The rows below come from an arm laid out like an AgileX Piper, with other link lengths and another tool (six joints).
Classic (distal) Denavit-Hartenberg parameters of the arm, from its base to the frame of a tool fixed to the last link. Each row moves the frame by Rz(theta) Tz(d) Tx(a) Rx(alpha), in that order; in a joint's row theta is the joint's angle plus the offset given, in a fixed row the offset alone. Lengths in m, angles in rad.
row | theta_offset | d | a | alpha
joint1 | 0 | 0.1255 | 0 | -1.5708
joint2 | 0.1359 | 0 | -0.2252 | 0
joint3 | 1.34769 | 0 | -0.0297 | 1.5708
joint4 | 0 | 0.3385 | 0 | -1.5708
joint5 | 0 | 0 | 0 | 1.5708
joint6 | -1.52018 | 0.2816 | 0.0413 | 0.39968
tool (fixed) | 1.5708 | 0.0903 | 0 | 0
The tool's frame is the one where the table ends.
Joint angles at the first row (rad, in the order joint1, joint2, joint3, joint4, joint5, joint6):
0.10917, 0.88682, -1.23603, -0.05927, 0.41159, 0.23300
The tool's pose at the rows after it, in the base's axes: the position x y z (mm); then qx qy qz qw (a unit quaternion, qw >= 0):
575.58 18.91 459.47 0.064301 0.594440 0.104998 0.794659
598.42 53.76 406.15 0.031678 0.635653 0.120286 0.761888
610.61 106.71 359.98 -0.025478 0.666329 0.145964 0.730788
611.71 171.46 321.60 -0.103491 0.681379 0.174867 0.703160
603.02 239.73 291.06 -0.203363 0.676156 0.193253 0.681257
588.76 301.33 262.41 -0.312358 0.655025 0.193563 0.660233
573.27 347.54 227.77 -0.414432 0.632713 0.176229 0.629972
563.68 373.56 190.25 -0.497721 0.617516 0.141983 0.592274
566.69 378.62 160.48 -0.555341 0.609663 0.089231 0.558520
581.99 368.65 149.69 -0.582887 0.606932 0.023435 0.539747
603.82 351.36 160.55 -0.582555 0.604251 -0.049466 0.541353
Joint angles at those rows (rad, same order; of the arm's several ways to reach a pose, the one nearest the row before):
0.11723, 0.97735, -1.23921, -0.00195, 0.44905, 0.18142
0.13923, 1.05779, -1.23922, 0.10593, 0.47150, 0.05194
0.17667, 1.13083, -1.23921, 0.25059, 0.49443, -0.14221
0.22966, 1.19960, -1.23962, 0.39522, 0.51547, -0.37011
0.29805, 1.26607, -1.24336, 0.49751, 0.52832, -0.61027
0.37427, 1.33450, -1.25685, 0.52493, 0.53462, -0.81716
0.44963, 1.40597, -1.28596, 0.45045, 0.55210, -0.92965
0.52113, 1.47987, -1.33037, 0.28044, 0.57965, -0.92785
0.58556, 1.54995, -1.37989, 0.04299, 0.60631, -0.83017
0.64147, 1.60857, -1.42772, -0.22921, 0.63307, -0.65901
0.69200, 1.65218, -1.46281, -0.52298, 0.65989, -0.42993

